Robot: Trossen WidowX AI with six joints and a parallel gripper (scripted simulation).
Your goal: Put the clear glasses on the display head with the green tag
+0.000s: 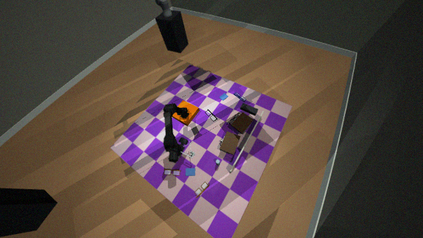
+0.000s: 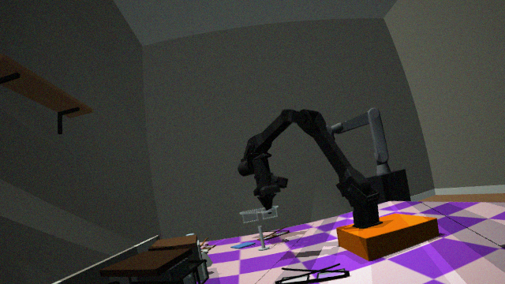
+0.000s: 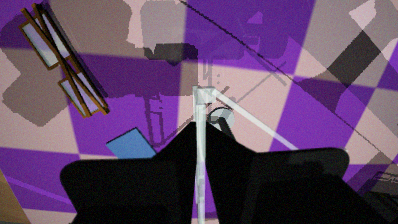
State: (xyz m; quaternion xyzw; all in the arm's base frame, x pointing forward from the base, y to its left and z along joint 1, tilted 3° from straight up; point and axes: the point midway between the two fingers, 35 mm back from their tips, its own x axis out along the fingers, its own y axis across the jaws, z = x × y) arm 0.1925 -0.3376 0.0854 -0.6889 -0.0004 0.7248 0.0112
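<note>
Now: gripper tip 9 cm above the round foot, 5 cm short of it and 4 cm to the right of it. The rest, counted from my gripper tip: black case 66 cm to the left, 36 cm ahead, 10 cm below.
</note>
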